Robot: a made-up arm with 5 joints. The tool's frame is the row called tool.
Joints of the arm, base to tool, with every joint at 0 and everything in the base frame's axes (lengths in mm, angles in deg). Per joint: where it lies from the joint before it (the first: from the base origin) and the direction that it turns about. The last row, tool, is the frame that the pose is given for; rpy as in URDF.
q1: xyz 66 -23 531 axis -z
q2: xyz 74 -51 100 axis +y
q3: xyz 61 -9 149 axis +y
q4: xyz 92 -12 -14 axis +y
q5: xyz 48 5 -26 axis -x
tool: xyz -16 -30 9 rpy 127.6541 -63.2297 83.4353
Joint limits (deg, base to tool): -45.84..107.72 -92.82..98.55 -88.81..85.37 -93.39..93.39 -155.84..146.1
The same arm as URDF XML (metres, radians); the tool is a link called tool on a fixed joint. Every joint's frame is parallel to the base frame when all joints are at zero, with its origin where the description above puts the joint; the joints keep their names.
<robot name="arm">
  <joint name="tool_joint" type="fixed">
    <parent link="link5"/>
    <child link="tool"/>
    <origin xyz="-0.016 -0.03 0.009" rpy="2.228 -1.1036 1.4562"/>
  </joint>
  <joint name="q5" type="revolute">
    <parent link="link4"/>
    <child link="link5"/>
    <origin xyz="0.048 0.005 -0.026"/>
    <axis xyz="-1 0 0"/>
    <limit lower="-2.7199" upper="2.5499"/>
  </joint>
  <joint name="q4" type="revolute">
    <parent link="link3"/>
    <child link="link4"/>
    <origin xyz="0.092 -0.012 -0.014"/>
    <axis xyz="0 1 0"/>
    <limit lower="-1.63" upper="1.63"/>
  </joint>
  <joint name="q3" type="revolute">
    <parent link="link2"/>
    <child link="link3"/>
    <origin xyz="0.061 -0.009 0.149"/>
    <axis xyz="0 1 0"/>
    <limit lower="-1.55" upper="1.49"/>
  </joint>
  <joint name="q2" type="revolute">
    <parent link="link1"/>
    <child link="link2"/>
    <origin xyz="0.074 -0.051 0.1"/>
    <axis xyz="0 1 0"/>
    <limit lower="-1.62" upper="1.72"/>
  </joint>
  <joint name="q1" type="revolute">
    <parent link="base_link"/>
    <child link="link1"/>
    <origin xyz="0.066 -0.023 0.531"/>
    <axis xyz="0 0 -1"/>
    <limit lower="-0.8001" upper="1.8801"/>
  </joint>
  <link name="base_link"/>
  <link name="link1"/>
  <link name="link2"/>
  <link name="link3"/>
  <link name="link4"/>
  <link name="link5"/>
  <link name="tool"/>
</robot>

